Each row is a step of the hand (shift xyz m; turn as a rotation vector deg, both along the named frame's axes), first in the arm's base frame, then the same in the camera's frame.
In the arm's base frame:
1: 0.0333 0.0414 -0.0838 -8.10 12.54 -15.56
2: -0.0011 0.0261 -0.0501 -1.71 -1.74 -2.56
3: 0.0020 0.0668 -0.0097 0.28 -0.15 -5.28
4: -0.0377 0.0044 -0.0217 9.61 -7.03 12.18
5: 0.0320 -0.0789 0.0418 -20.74 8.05 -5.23
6: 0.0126 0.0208 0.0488 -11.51 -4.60 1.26
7: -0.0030 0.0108 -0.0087 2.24 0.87 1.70
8: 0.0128 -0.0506 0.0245 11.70 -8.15 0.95
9: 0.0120 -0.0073 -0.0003 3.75 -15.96 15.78
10: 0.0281 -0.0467 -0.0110 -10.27 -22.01 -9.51
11: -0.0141 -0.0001 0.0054 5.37 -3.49 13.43
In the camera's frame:
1: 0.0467 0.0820 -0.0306 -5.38 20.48 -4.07
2: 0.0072 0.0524 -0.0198 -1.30 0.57 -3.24
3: 0.0042 0.0560 0.0375 1.12 3.31 -3.97
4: -0.0337 0.0218 -0.0174 7.46 -14.32 5.41
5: 0.0241 -0.0900 -0.0180 -19.55 11.80 -0.85
6: 0.0048 -0.0179 0.0513 -11.61 -2.95 -3.43
7: -0.0015 0.0141 0.0004 1.95 -0.72 2.09
8: 0.0082 -0.0553 -0.0141 11.31 -8.04 -3.40
9: 0.0118 -0.0066 -0.0037 1.01 -22.69 1.47
10: 0.0290 -0.0309 -0.0360 -8.84 -9.04 -22.81
11: -0.0148 -0.0020 0.0023 3.11 -12.02 8.20

